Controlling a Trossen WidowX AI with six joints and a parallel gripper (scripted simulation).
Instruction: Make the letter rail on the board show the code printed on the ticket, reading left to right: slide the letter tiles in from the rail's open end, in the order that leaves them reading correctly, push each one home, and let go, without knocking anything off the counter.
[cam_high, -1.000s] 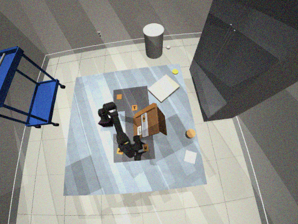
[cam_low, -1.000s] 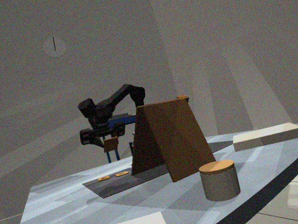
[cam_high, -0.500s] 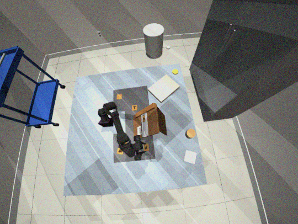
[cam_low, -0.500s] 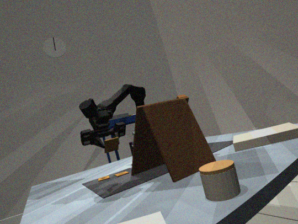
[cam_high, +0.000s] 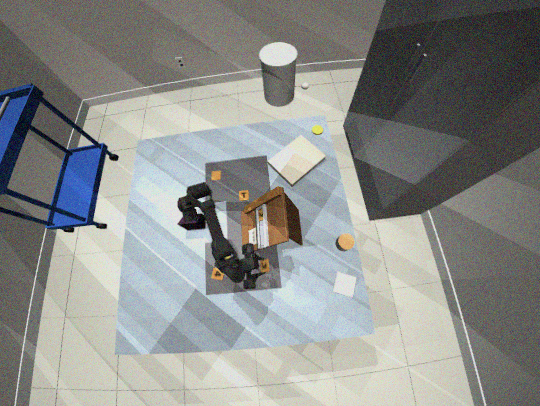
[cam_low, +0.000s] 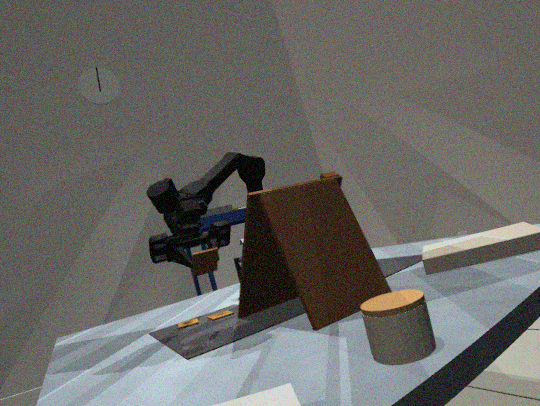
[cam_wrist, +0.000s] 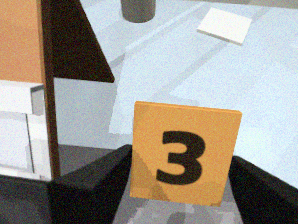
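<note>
The white ticket lies 30 mm behind my gripper tip, 160 mm to the left of it and 70 mm below it. From my gripper tip the other things lie so: cream slab (310 mm ahead, 570 mm to the left, 140 mm below); then tan-lidded jar (410 mm ahead, 30 mm to the left, 130 mm below); then white card (360 mm ahead, 170 mm to the right, 160 mm below).
</note>
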